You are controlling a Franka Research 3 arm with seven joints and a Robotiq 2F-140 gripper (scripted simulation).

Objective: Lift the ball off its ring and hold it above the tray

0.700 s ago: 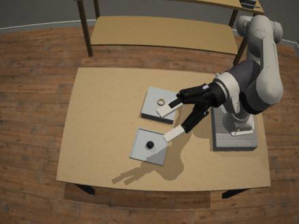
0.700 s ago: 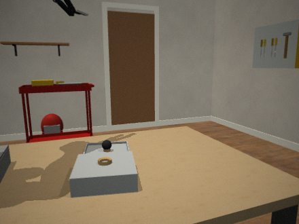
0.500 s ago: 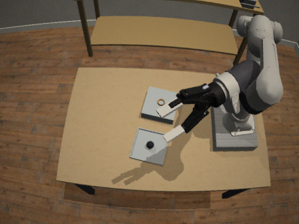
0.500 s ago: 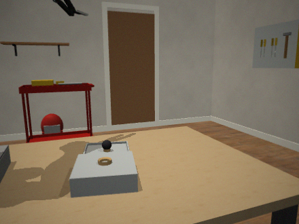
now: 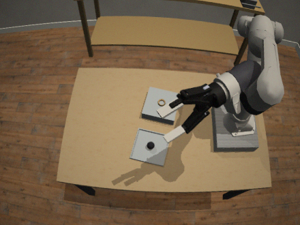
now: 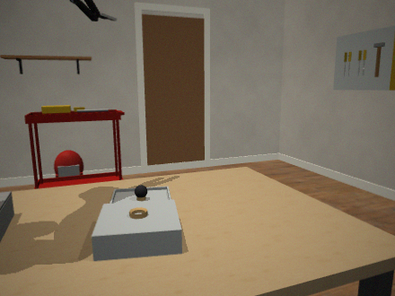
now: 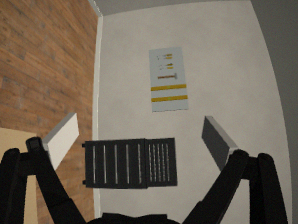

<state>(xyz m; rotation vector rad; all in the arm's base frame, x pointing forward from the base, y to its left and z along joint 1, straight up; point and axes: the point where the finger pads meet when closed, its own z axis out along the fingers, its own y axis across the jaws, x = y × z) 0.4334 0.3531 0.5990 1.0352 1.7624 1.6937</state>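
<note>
The black ball lies 64 cm below my hand, 18 cm to the right of it and 4 cm ahead of it. From my hand the other things lie so: shallow grey tray: 66 cm below, 18 cm to the right, 4 cm ahead; grey stand: 62 cm below, 44 cm to the right, 1 cm ahead.
</note>
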